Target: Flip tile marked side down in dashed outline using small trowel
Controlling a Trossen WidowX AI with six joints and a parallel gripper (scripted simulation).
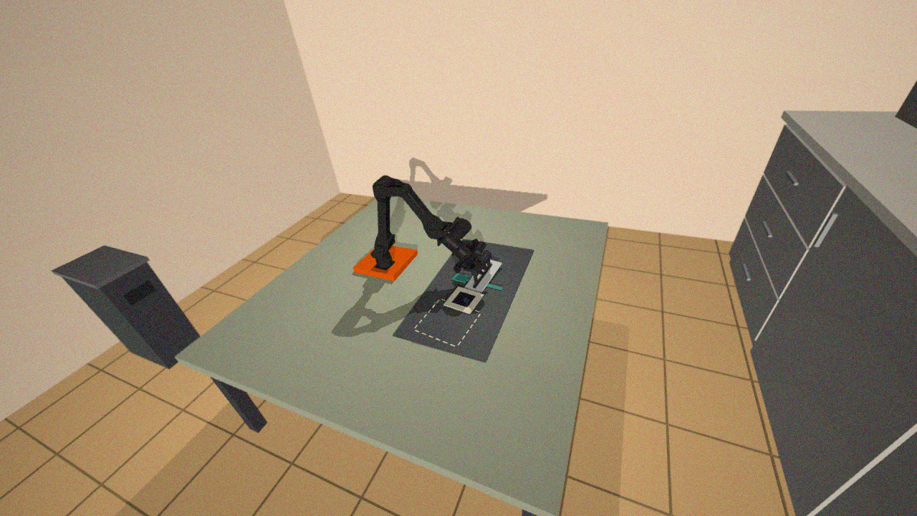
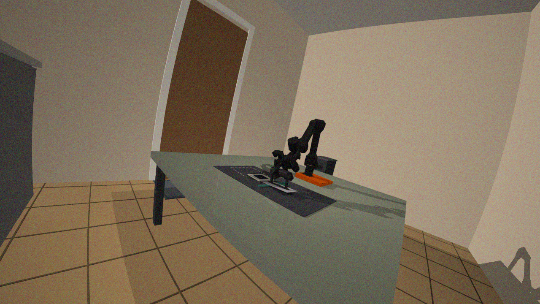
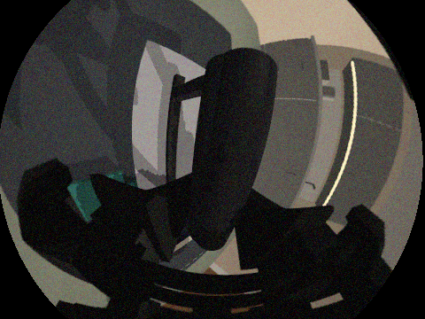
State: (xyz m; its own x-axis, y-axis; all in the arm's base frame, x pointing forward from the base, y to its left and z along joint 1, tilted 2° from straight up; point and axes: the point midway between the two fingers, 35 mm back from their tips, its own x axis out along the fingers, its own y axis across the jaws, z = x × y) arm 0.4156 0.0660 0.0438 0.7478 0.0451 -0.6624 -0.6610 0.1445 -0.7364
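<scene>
Right now my gripper tip is 50 mm past the teal trowel, 10 mm to the left of it and 50 mm above it. Also, from my gripper tip: dark mat 40 mm behind, 40 mm to the right, 80 mm below; tile 40 mm behind, 120 mm to the right, 50 mm below.
</scene>
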